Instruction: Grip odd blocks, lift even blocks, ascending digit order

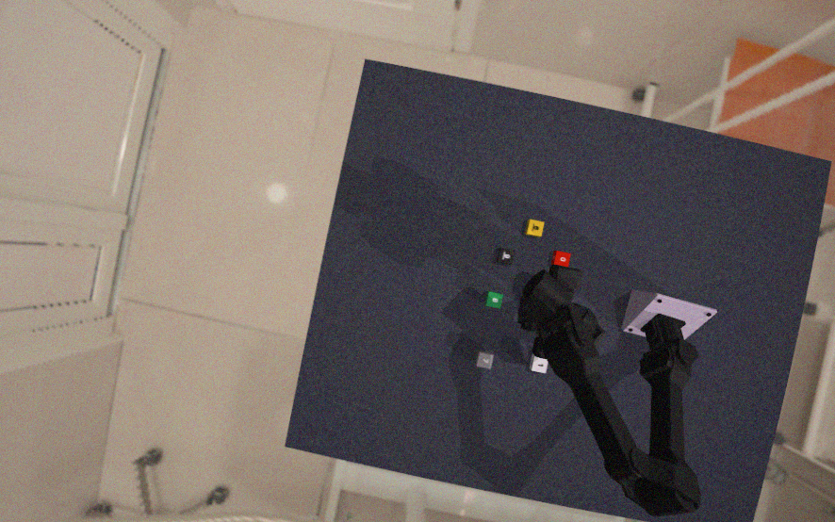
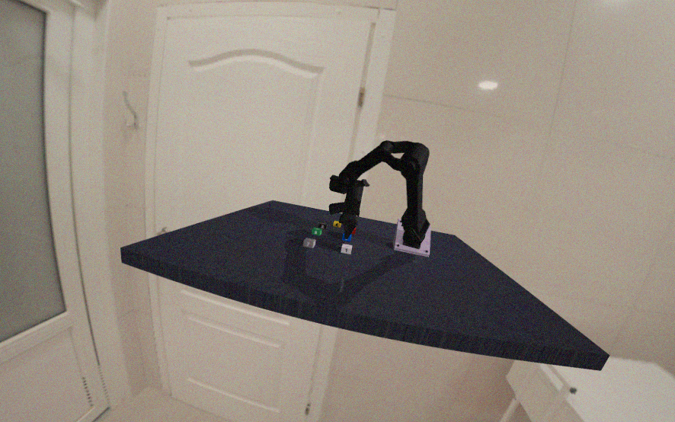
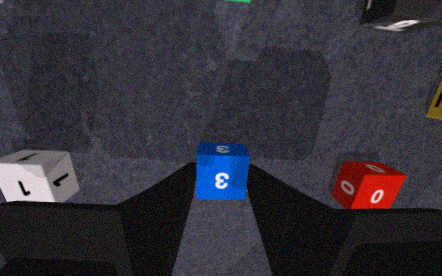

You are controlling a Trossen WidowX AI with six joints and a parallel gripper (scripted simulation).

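My gripper tip is right at the blue block. From my gripper tip the other things lie so: green block 110 mm ahead, 20 mm to the left; white block 20 mm behind, 120 mm to the left; red block 110 mm to the right.
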